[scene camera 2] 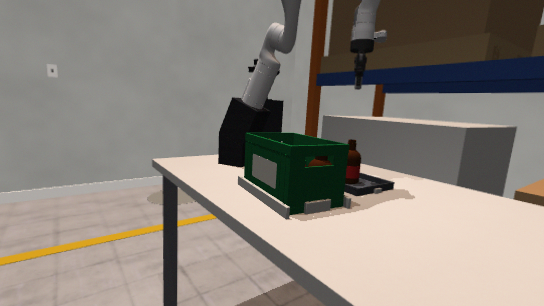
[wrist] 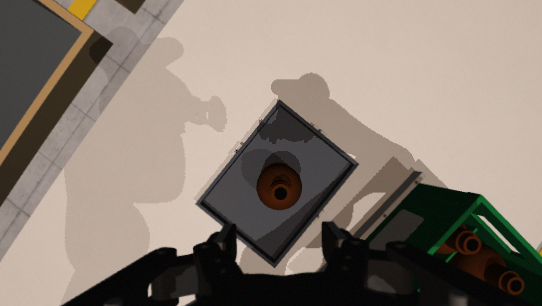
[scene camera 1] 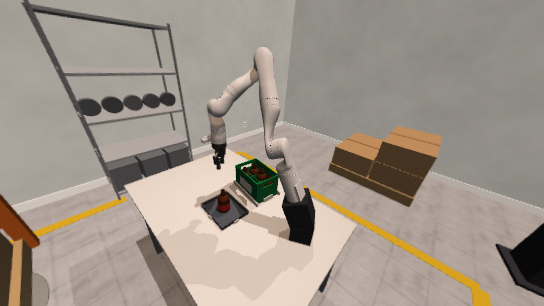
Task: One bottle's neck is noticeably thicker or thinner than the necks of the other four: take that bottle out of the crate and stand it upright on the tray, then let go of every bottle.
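Places are measured from the arm's base along level axes (x ahead, y left, z up), in centimetres.
Pixels of known places: gripper, fingertip midpoint: (scene camera 2: 357, 88) (wrist: 279, 237) (scene camera 1: 220, 166); arm's base, origin of the base link: (scene camera 2: 252, 104) (scene camera 1: 295, 196).
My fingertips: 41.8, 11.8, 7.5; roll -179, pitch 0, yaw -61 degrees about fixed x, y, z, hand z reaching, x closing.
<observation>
For each thing: its middle in the pictures, then the offset to it from my fingertips, as dx, dy, dz. Level surfaces: height alone.
- brown bottle with a red label, body centre: (wrist: 279, 186) (scene camera 2: 350, 161) (scene camera 1: 223, 200) +0.4, -0.6, -25.6
- dark tray, body centre: (wrist: 277, 183) (scene camera 2: 347, 179) (scene camera 1: 224, 208) +0.0, -0.6, -32.6
- green crate, body centre: (wrist: 421, 283) (scene camera 2: 290, 167) (scene camera 1: 256, 179) -3.3, -29.2, -25.1
- table, its level: dz -33.9
A brown bottle with a red label (scene camera 1: 224, 202) (scene camera 2: 353, 167) (wrist: 279, 186) stands upright on the dark tray (scene camera 1: 235, 218) (scene camera 2: 384, 186) (wrist: 240, 220), near its middle. My gripper (scene camera 1: 218, 165) (scene camera 2: 358, 87) (wrist: 279, 237) is open and empty, high above the table and apart from the bottle. The green crate (scene camera 1: 257, 189) (scene camera 2: 317, 185) (wrist: 425, 200) stands beside the tray and holds several brown bottles; in the wrist view two of their necks show at the lower right, and the others are hidden or cut off.
Grey rails (scene camera 1: 244, 195) (scene camera 2: 263, 198) (wrist: 387, 206) lie along the crate's base on the table (scene camera 1: 195, 260) (scene camera 2: 425, 240) (wrist: 425, 60). The arm's black base (scene camera 1: 299, 220) (scene camera 2: 241, 135) stands close to the crate. A shelf rack (scene camera 1: 121, 117) and cardboard boxes (scene camera 1: 407, 160) stand beyond the table.
</observation>
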